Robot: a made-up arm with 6 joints. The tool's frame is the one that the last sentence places.
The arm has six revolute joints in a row. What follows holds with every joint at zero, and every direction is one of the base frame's. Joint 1 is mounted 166.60 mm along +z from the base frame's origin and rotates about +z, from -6.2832 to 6.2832 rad. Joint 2 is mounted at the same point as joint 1 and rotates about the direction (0, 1, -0.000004), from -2.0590 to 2.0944 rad. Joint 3 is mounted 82.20 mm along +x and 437.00 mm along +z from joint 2 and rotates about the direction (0, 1, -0.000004), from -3.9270 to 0.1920 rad. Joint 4 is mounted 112.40 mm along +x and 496.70 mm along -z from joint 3 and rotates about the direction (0, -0.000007, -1), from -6.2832 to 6.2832 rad. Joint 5 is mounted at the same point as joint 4 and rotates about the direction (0, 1, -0.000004), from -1.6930 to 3.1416 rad. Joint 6 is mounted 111.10 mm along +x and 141.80 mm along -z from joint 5 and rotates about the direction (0, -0.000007, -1), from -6.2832 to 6.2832 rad. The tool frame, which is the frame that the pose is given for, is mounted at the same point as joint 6; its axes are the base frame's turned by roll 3.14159, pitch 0.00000 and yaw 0.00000 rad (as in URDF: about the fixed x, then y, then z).
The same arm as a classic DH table. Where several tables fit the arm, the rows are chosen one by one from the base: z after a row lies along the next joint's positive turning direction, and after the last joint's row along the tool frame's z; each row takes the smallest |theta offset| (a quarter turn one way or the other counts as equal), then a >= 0, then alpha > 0; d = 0 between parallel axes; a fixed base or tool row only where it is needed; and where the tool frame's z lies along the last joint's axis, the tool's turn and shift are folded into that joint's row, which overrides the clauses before.
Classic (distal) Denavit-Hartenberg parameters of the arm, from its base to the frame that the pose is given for. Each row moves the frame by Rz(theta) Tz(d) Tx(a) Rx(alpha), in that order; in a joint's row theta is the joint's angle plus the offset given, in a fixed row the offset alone. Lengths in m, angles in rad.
joint 1: d 0.1666; theta0 0; a 0; alpha -1.5708
joint 2: d 0; theta0 -1.3849; a 0.4447; alpha 0
joint 3: d 0; theta0 1.3849; a 0.1124; alpha -1.5708
joint 4: d 0.4967; theta0 0; a 0; alpha 1.5708
joint 5: d 0; theta0 0; a 0.1111; alpha -1.5708
joint 6: d 0.1418; theta0 0; a 0; alpha 0
Joint limits (rad, base to tool): -6.2832..6.2832 -2.059..2.0944 -3.927..0.192 -6.2832..6.2832 -1.693..3.1416 -6.2832..6.2832

